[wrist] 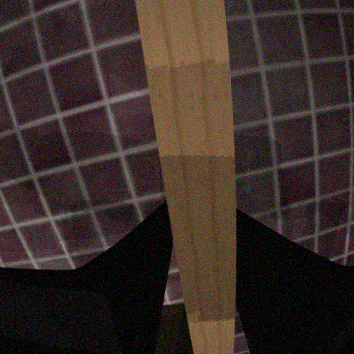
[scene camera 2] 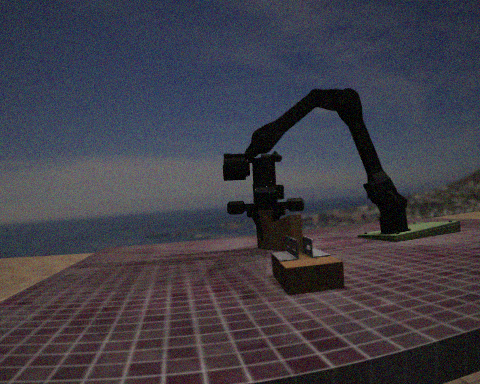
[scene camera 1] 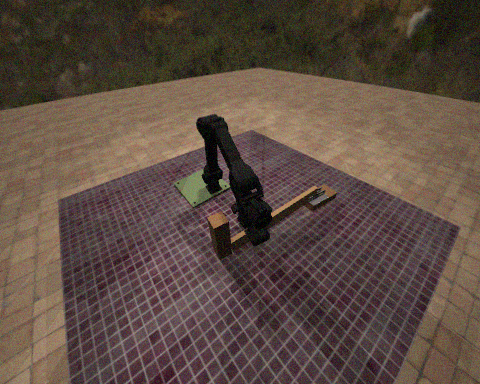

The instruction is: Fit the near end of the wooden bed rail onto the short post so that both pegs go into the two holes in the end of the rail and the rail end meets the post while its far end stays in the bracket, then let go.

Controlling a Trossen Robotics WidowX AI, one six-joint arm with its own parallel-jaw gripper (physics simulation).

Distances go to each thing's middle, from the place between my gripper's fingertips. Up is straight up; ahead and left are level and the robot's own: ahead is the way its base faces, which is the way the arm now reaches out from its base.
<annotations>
The wooden bed rail (scene camera 2: pixel 274 234) lies 10 mm behind my hand, 130 mm to the left of it and 20 mm above it.
</annotations>
